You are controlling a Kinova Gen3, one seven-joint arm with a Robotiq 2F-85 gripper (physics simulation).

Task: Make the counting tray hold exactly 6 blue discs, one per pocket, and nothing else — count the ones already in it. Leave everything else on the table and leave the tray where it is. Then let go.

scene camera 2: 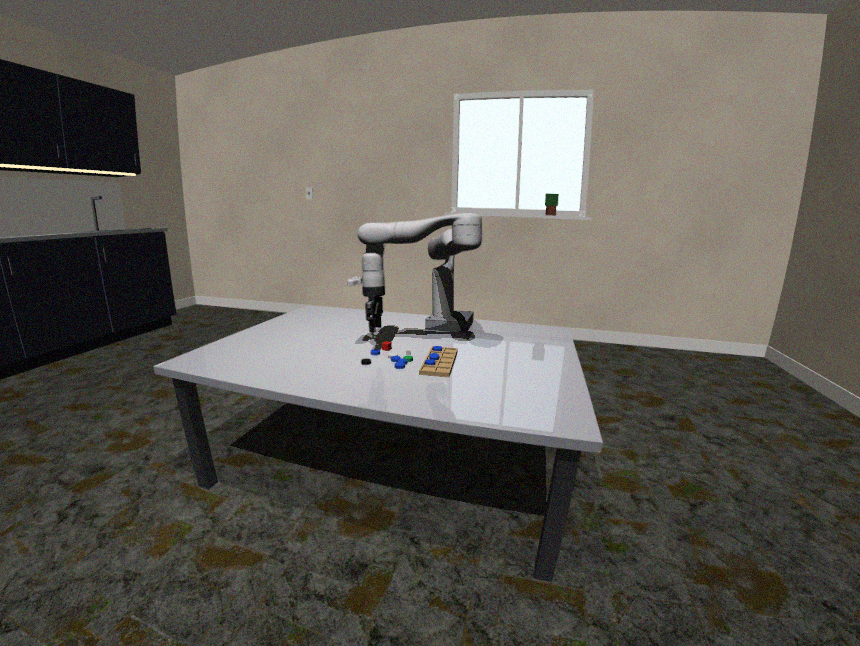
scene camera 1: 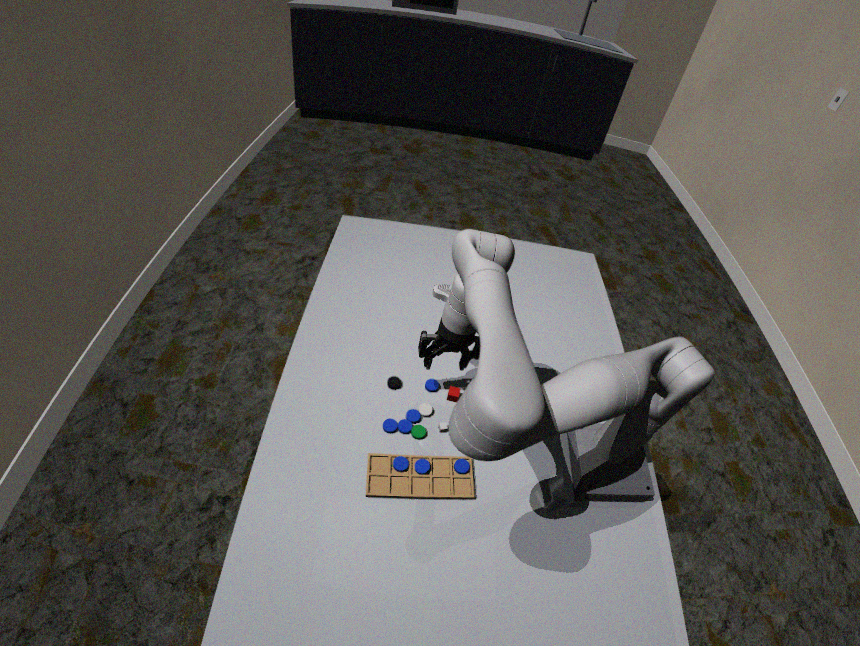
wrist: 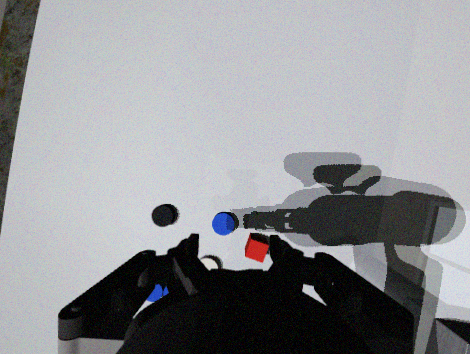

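The wooden counting tray point(scene camera 1: 421, 496) point(scene camera 2: 434, 374) has two rows of five pockets. In scene camera 1, three blue discs point(scene camera 1: 401, 463) point(scene camera 1: 422, 466) point(scene camera 1: 461, 466) sit in the far row's second, third and fifth pockets from the left. Three loose blue discs point(scene camera 1: 390, 425) point(scene camera 1: 405, 426) point(scene camera 1: 413, 415) lie close together beyond the tray. Another loose blue disc point(scene camera 1: 431, 385) point(scene camera 2: 375, 351) point(wrist: 223, 223) lies farther back, near the gripper. My gripper point(scene camera 1: 445, 365) point(scene camera 2: 374, 335) point(wrist: 234, 243) is open and empty, above the table; in the wrist view this disc shows just ahead of the fingertips.
A green disc point(scene camera 1: 418, 431) and a white disc point(scene camera 1: 425, 410) lie beside the blue cluster. A black disc point(scene camera 1: 394, 382) point(wrist: 164, 215) lies left of the lone blue disc. A red cube point(scene camera 1: 453, 394) point(wrist: 257, 248) lies close to its right. A small white block point(scene camera 1: 443, 426) lies nearer the tray.
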